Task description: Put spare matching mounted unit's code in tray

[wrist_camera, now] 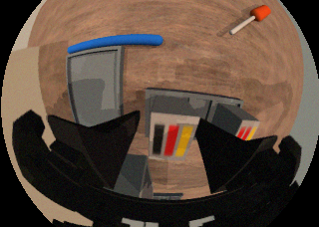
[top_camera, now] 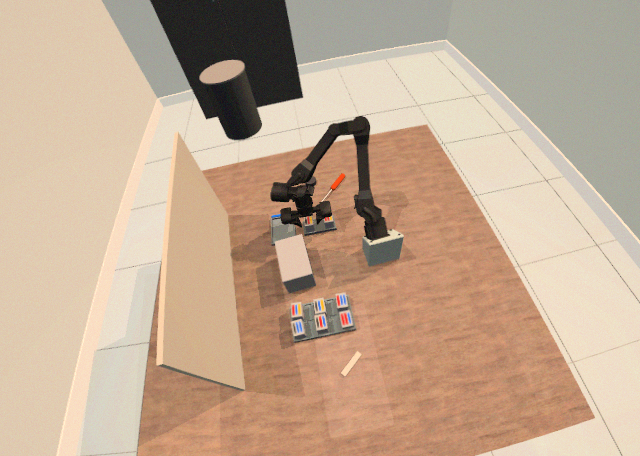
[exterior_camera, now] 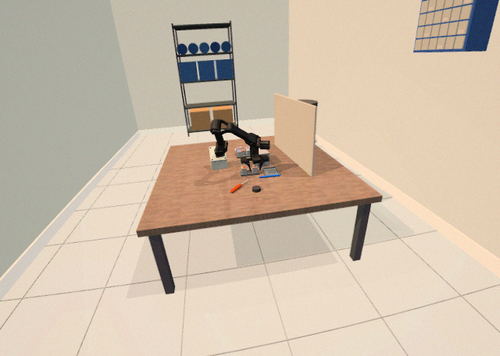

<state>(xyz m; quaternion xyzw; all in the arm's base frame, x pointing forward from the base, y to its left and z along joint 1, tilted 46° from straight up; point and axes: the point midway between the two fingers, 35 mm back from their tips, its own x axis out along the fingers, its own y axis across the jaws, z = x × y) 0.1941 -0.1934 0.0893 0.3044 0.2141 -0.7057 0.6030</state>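
The small holder lies 40 mm behind my gripper tip, 10 mm to the left of it and 10 mm below it. From my gripper tip the other things lie so: grey tray 100 mm ahead, 30 mm to the right, 10 mm below; then black puck 230 mm to the right, 70 mm behind, 10 mm below; then mounted unit 170 mm to the left, 90 mm ahead, 30 mm above.
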